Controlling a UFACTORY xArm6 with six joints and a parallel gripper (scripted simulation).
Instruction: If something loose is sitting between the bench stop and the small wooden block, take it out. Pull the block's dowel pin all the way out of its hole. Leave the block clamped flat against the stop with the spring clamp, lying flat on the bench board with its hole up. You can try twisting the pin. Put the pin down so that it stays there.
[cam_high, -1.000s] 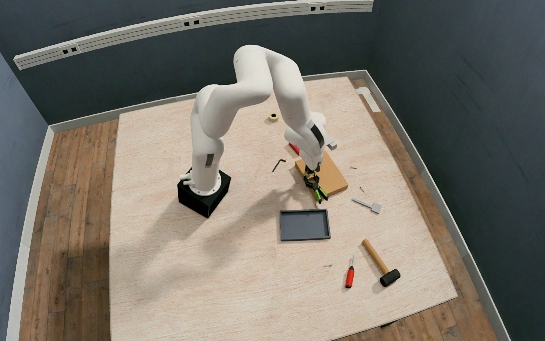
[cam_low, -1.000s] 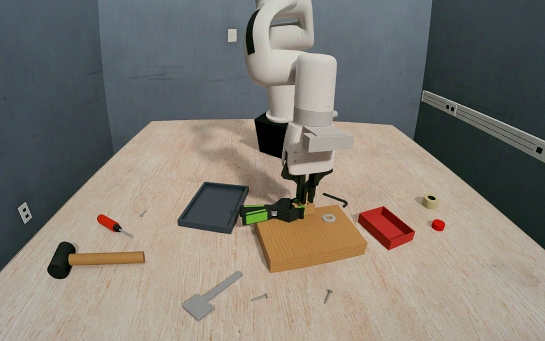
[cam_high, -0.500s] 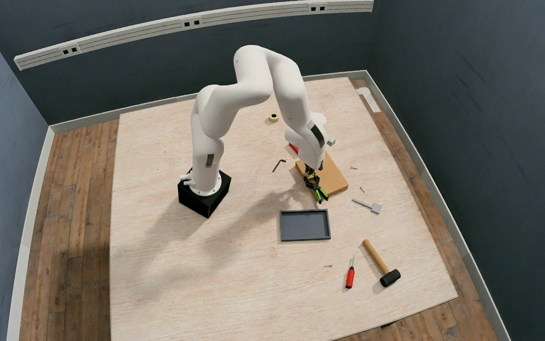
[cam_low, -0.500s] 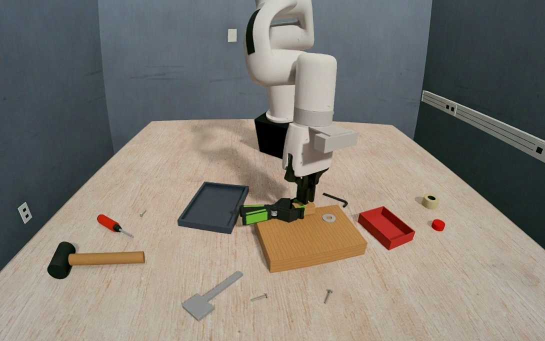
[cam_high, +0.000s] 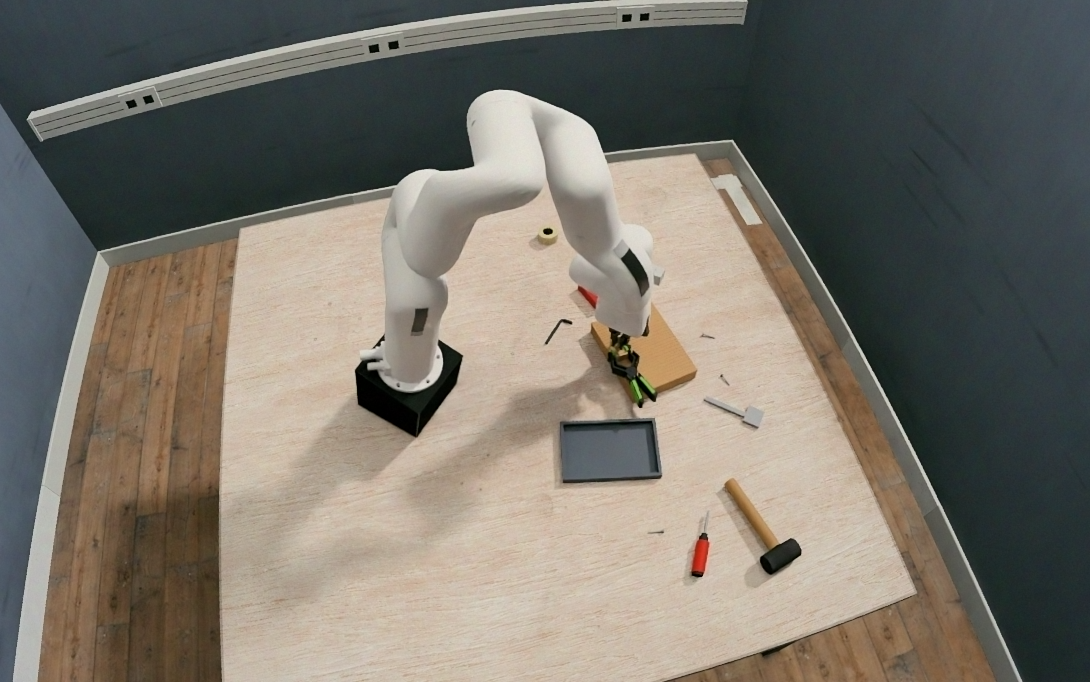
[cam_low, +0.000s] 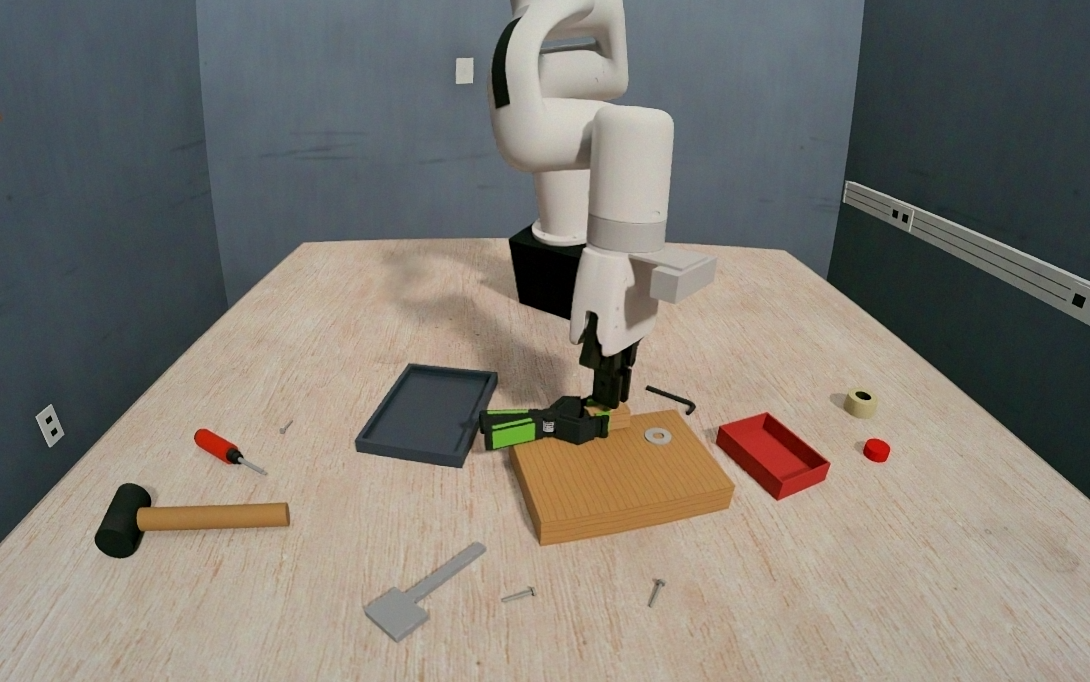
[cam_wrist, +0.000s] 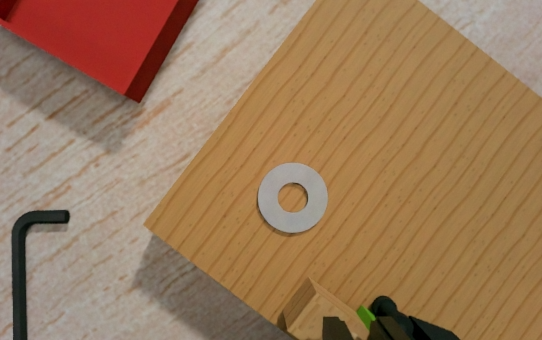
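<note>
The dowel pin lies 2 cm below my hand. Round my hand: small wooden block: 4 cm below; then hex key: 9 cm behind, 12 cm to the left, 8 cm below; then washer: 2 cm ahead, 5 cm to the left, 5 cm below.
</note>
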